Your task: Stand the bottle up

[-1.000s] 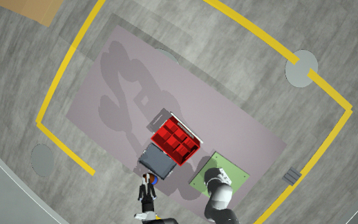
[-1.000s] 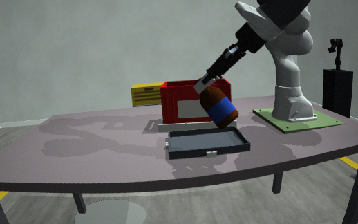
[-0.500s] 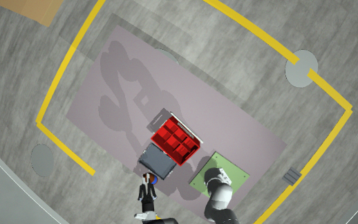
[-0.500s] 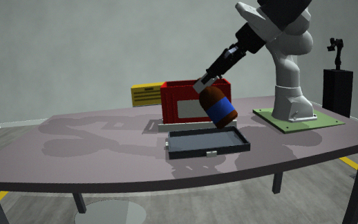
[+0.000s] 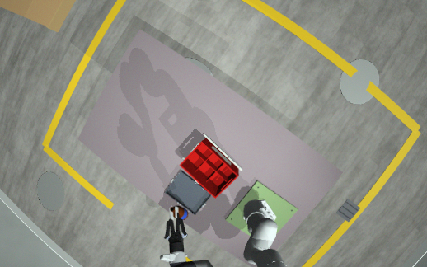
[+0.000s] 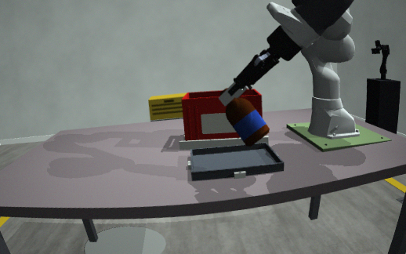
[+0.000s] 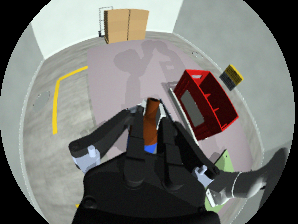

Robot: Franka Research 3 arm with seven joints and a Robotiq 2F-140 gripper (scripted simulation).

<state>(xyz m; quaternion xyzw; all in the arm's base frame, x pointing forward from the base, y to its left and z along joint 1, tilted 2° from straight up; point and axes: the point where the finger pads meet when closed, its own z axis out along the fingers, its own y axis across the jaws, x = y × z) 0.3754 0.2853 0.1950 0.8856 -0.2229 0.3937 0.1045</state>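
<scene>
Now: hand 5 cm above the glass bottle, 2 cm past it and 1 cm to the right of it. Round my hand: tray: 20 cm below, 6 cm to the right, 1 cm ahead; then red crate: 31 cm to the right, 13 cm below, 4 cm ahead.
</scene>
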